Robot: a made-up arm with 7 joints.
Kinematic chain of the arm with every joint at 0, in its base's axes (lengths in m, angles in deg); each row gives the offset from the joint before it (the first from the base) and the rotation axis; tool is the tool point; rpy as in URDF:
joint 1: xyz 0 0 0.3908 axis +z
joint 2: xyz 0 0 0 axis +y
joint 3: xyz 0 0 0.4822 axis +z
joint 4: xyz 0.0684 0 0 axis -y
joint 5: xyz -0.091 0 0.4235 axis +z
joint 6: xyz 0 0 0 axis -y
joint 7: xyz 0.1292 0 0 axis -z
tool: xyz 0 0 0 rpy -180 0 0
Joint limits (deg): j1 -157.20..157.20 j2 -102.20..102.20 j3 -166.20..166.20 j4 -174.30..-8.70 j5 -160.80..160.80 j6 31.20..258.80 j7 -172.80..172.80
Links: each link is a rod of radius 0.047 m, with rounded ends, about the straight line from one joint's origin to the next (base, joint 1, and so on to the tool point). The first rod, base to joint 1, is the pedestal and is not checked.
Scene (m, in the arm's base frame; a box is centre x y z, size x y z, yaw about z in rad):
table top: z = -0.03
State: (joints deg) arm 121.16 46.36 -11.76 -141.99 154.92 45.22 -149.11
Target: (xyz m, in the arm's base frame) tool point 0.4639 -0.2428 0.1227
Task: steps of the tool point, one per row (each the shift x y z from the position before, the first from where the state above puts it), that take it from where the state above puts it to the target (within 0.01 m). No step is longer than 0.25 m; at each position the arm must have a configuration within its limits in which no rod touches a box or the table.
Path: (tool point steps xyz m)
1: 0.2013 0.0268 -0.0364
2: 0.1955 -0.0531 -0.0240
3: 0.1598 -0.1224 -0.0103
4: 0.1023 -0.1706 0.0039
5: 0.0338 -0.1923 0.0177
6: -0.0336 -0.1867 0.0304

